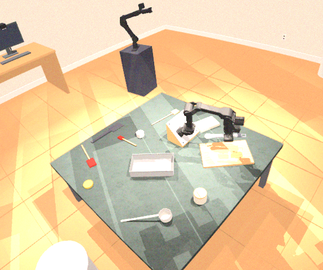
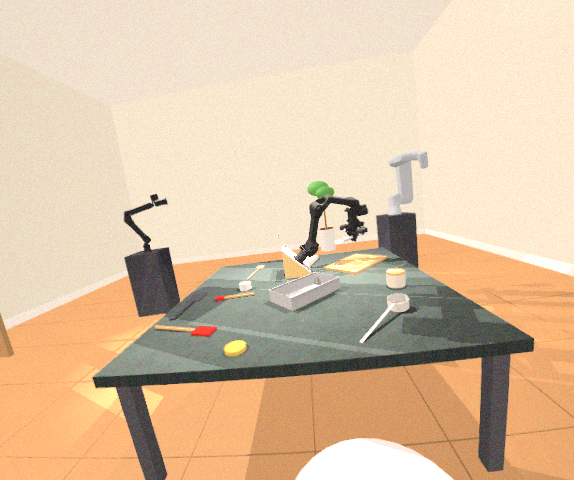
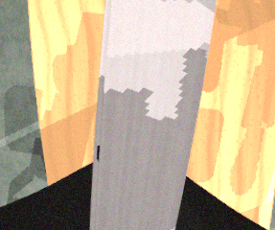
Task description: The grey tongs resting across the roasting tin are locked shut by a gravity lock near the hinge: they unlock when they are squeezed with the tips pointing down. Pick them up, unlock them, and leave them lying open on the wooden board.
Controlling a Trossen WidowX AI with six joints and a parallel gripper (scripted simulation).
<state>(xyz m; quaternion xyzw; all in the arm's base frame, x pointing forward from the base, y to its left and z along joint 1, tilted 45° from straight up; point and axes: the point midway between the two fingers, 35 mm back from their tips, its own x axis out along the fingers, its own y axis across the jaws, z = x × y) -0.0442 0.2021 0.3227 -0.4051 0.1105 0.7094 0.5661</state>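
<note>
My gripper tip is 1 cm short of the wooden board and 14 cm above it. From my gripper tip the other things lie so: roasting tin (39 cm ahead, 39 cm to the right, 11 cm below); then cleaver (25 cm ahead, 98 cm to the right, 14 cm below); then yellow disc (76 cm ahead, 69 cm to the right, 13 cm below).
</note>
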